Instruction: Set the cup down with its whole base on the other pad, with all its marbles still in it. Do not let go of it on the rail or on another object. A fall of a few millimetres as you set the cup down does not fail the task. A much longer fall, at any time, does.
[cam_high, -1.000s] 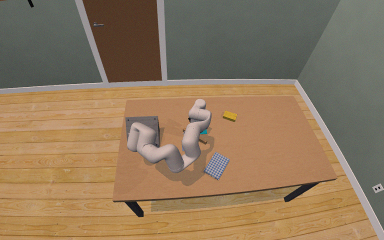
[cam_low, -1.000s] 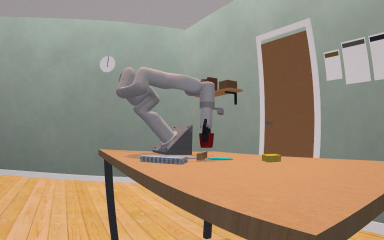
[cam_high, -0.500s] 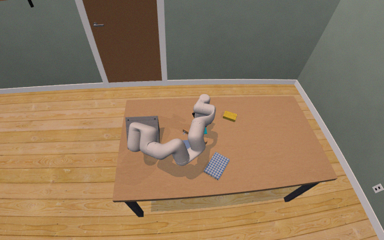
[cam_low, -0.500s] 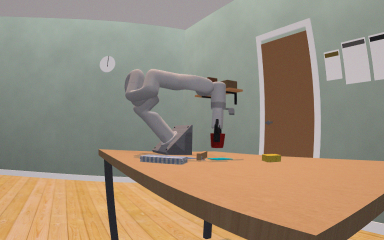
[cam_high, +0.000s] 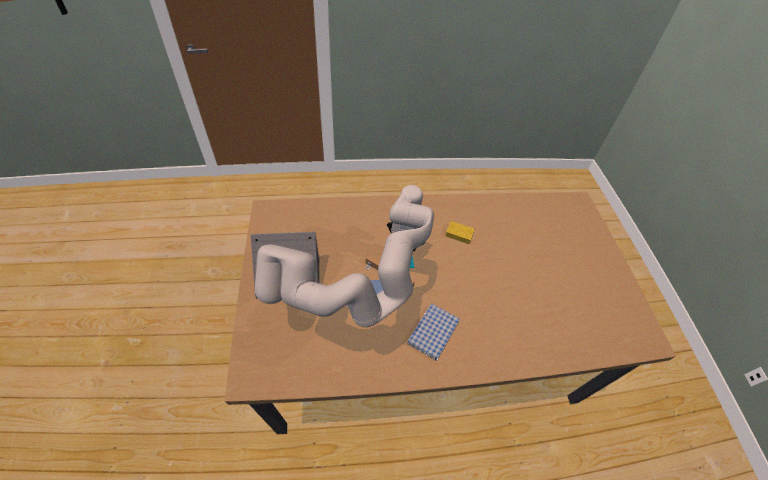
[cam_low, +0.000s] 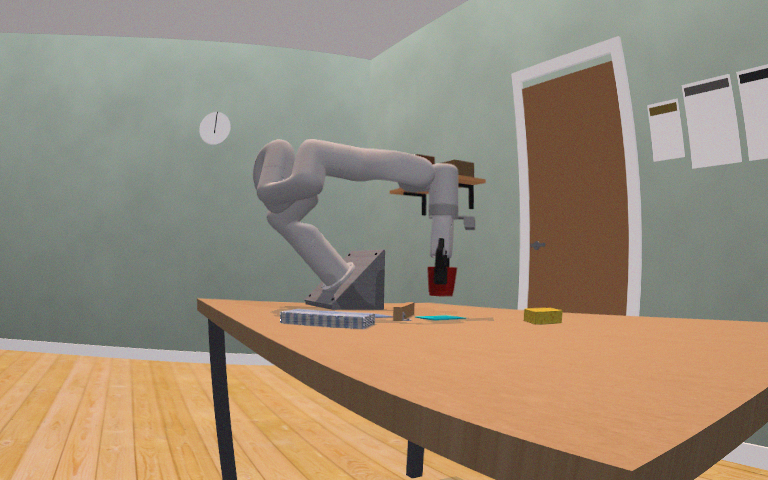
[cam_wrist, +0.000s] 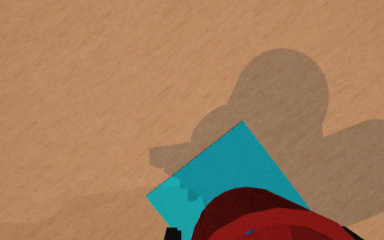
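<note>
My gripper is now 6 cm past the wooden rail, 7 cm to the left of it and 9 cm above it. The rest, counted from my hand: yellow marble (1 cm ahead, 2 cm to the left, 3 cm below); then green marble (2 cm ahead, 1 cm to the left, 3 cm below); then red cup (2 cm below).
</note>
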